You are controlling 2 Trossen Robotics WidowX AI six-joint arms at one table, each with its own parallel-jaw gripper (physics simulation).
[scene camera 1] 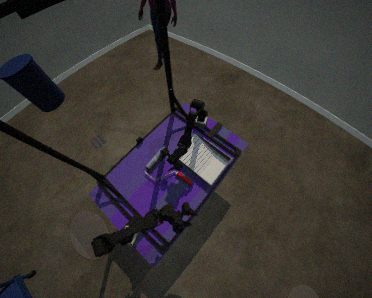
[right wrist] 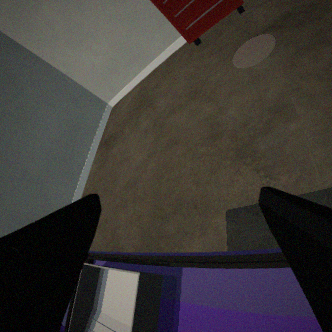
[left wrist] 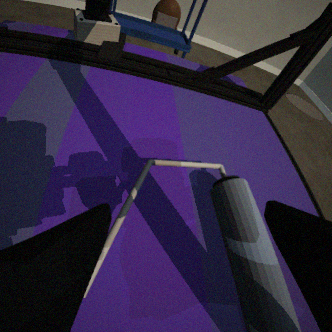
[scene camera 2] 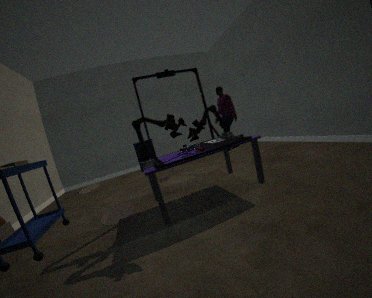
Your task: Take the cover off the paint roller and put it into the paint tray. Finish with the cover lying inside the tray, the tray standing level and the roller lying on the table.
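Seen in the pictures: left gripper, fingertip midpoint: (scene camera 1: 164,166) (left wrist: 187,210) (scene camera 2: 188,140); right gripper, fingertip midpoint: (scene camera 1: 194,219) (right wrist: 179,198) (scene camera 2: 184,129); left arm's base, link origin: (scene camera 1: 201,118) (scene camera 2: 226,132); right arm's base, link origin: (left wrist: 96,16) (scene camera 2: 145,160).
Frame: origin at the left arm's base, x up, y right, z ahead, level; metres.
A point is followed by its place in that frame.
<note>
The paint roller's grey cover (scene camera 1: 156,160) {x -0.041, y 0.224, z 0.480 m} (left wrist: 252,245) {x -0.038, y 0.229, z 0.483 m} is on the roller's wire frame (scene camera 1: 165,176) {x -0.063, y 0.117, z 0.575 m} (left wrist: 187,164) {x -0.061, y 0.223, z 0.611 m}. The roller lies on the purple table, its red handle (scene camera 1: 184,178) {x -0.056, y -0.036, z 0.538 m} (scene camera 2: 200,148) {x -0.057, y -0.069, z 0.557 m} pointing toward the tray side. The white paint tray (scene camera 1: 212,167) {x -0.085, y -0.218, z 0.371 m} (right wrist: 120,300) {x -0.084, y -0.219, z 0.375 m} stands level on the table, right of the roller in scene camera 1, with no cover visible in it. My left gripper (scene camera 1: 168,159) (left wrist: 187,210) {x 0.042, y 0.125, z 0.525 m} is open and empty above the roller; the cover shows below, near its right-hand finger in the left wrist view. My right gripper (scene camera 1: 192,219) {x 0.168, y -0.189, z 0.789 m} (right wrist: 179,198) {x 0.168, y -0.189, z 0.789 m} is open and empty above the table's front edge, away from the roller.
Dark gantry beams (scene camera 1: 117,190) {x -0.055, y 0.413, z 0.815 m} (left wrist: 165,72) {x -0.069, y 0.309, z 0.870 m} run along the table's ends, with uprights. The right arm's base (left wrist: 97,31) {x -0.044, y 0.176, z 1.003 m} stands beyond one beam. A blue trolley (scene camera 2: 24,168), a blue drum (scene camera 1: 35,85), a red cabinet (right wrist: 200,15) and a person (scene camera 1: 160,25) (scene camera 2: 226,107) are away from the table.
</note>
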